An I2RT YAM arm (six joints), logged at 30 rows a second.
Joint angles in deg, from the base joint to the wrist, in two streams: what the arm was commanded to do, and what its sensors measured. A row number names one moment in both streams.
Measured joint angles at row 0: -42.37, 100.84, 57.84, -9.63, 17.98, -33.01
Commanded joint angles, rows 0 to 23: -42.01, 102.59, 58.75, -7.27, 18.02, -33.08; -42.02, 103.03, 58.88, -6.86, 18.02, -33.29; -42.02, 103.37, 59.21, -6.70, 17.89, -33.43; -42.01, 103.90, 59.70, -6.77, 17.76, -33.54; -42.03, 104.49, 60.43, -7.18, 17.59, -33.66; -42.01, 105.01, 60.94, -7.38, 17.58, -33.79; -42.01, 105.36, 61.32, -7.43, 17.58, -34.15; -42.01, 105.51, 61.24, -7.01, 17.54, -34.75; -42.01, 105.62, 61.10, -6.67, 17.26, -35.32; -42.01, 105.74, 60.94, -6.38, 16.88, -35.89; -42.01, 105.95, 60.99, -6.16, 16.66, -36.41; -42.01, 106.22, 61.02, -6.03, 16.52, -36.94; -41.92, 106.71, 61.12, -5.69, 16.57, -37.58; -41.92, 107.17, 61.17, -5.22, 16.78, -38.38; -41.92, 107.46, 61.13, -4.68, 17.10, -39.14; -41.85, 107.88, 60.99, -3.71, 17.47, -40.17; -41.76, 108.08, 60.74, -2.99, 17.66, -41.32; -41.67, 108.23, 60.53, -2.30, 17.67, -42.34; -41.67, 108.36, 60.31, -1.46, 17.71, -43.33; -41.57, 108.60, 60.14, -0.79, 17.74, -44.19; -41.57, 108.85, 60.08, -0.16, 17.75, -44.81; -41.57, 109.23, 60.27, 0.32, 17.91, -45.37; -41.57, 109.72, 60.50, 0.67, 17.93, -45.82; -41.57, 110.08, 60.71, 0.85, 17.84, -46.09
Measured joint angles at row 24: -41.74, 109.14, 60.38, -1.78, 17.87, -42.92
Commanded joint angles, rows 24 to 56: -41.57, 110.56, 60.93, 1.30, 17.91, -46.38; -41.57, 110.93, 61.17, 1.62, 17.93, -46.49; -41.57, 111.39, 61.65, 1.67, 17.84, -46.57; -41.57, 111.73, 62.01, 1.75, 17.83, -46.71; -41.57, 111.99, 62.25, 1.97, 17.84, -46.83; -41.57, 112.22, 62.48, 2.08, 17.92, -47.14; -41.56, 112.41, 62.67, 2.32, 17.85, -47.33; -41.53, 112.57, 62.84, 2.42, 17.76, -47.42; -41.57, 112.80, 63.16, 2.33, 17.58, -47.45; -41.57, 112.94, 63.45, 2.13, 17.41, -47.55; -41.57, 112.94, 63.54, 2.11, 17.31, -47.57; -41.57, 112.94, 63.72, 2.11, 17.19, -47.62; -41.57, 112.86, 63.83, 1.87, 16.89, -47.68; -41.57, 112.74, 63.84, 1.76, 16.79, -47.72; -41.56, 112.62, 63.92, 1.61, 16.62, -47.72; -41.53, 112.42, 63.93, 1.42, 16.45, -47.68; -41.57, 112.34, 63.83, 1.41, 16.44, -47.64; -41.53, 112.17, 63.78, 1.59, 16.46, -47.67; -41.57, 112.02, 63.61, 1.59, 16.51, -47.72; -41.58, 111.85, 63.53, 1.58, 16.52, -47.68; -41.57, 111.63, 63.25, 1.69, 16.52, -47.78; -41.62, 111.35, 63.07, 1.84, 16.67, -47.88; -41.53, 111.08, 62.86, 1.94, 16.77, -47.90; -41.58, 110.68, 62.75, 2.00, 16.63, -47.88; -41.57, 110.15, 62.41, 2.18, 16.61, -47.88; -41.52, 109.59, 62.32, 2.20, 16.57, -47.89; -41.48, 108.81, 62.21, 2.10, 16.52, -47.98; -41.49, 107.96, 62.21, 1.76, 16.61, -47.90; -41.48, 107.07, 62.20, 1.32, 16.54, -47.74; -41.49, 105.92, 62.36, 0.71, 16.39, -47.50; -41.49, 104.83, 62.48, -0.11, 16.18, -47.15; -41.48, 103.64, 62.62, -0.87, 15.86, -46.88; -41.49, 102.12, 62.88, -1.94, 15.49, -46.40
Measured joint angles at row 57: -41.69, 104.86, 62.24, -0.01, 16.71, -46.74
